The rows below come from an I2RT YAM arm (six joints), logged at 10 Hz.
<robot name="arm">
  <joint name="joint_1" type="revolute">
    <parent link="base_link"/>
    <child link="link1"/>
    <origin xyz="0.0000 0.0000 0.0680"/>
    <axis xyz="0 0 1"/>
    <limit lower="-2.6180" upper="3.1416"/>
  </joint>
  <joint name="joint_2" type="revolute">
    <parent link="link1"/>
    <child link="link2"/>
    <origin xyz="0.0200 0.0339 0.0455" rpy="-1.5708 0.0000 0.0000"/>
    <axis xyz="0 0 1"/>
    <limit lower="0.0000" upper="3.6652"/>
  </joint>
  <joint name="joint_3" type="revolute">
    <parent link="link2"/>
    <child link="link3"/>
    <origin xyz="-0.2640 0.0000 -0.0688" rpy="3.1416 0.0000 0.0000"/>
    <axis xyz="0 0 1"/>
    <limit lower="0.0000" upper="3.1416"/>
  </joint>
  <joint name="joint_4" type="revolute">
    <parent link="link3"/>
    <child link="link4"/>
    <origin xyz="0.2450 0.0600 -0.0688"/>
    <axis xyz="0 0 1"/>
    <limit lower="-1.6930" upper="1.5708"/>
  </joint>
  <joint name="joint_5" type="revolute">
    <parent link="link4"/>
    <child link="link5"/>
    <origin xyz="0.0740 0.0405 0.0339" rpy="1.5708 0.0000 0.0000"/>
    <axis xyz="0 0 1"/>
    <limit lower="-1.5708" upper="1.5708"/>
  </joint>
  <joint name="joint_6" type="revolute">
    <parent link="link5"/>
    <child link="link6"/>
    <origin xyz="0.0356 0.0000 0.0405" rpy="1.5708 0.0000 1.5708"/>
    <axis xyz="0 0 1"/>
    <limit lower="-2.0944" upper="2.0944"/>
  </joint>
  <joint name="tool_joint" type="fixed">
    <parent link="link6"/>
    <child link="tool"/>
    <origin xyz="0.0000 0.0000 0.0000" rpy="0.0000 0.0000 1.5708"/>
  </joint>
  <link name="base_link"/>
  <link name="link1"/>
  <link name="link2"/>
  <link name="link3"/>
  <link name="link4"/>
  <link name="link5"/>
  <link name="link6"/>
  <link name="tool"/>
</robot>
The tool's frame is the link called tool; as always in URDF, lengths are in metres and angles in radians.
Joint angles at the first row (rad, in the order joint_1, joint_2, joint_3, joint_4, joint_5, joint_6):
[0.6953 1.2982 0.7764 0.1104 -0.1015 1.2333]
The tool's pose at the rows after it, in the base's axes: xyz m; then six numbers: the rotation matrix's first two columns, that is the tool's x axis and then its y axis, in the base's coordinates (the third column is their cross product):
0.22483 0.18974 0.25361 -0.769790 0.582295 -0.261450 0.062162 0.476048 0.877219
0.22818 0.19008 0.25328 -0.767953 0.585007 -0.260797 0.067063 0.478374 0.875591
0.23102 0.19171 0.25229 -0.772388 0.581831 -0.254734 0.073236 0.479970 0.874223
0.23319 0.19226 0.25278 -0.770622 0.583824 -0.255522 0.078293 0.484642 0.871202
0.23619 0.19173 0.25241 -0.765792 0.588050 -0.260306 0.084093 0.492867 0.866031
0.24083 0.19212 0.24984 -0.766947 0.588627 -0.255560 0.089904 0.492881 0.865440
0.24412 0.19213 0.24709 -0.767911 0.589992 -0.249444 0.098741 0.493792 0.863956
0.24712 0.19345 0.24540 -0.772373 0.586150 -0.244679 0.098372 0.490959 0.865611
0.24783 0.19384 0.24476 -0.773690 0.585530 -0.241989 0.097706 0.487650 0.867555
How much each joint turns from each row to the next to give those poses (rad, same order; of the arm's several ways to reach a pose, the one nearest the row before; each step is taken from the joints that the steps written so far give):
[-0.0071 0.0121 0.0097 -0.0031 -0.0043 0.0011]
[-0.0065 0.0125 0.0095 -0.0014 -0.0016 -0.0011]
[-0.0026 0.0155 0.0105 -0.0029 -0.0075 0.0015]
[-0.0028 0.0082 0.0109 -0.0090 0.0025 -0.0014]
[-0.0070 0.0092 0.0089 -0.0080 0.0048 -0.0056]
[-0.0094 0.0197 0.0067 0.0080 -0.0094 -0.0003]
[-0.0072 0.0148 0.0034 0.0038 -0.0065 0.0018]
[-0.0038 0.0155 0.0054 0.0099 -0.0112 0.0002]
[-0.0008 0.0040 -0.0004 0.0068 -0.0041 0.0018]

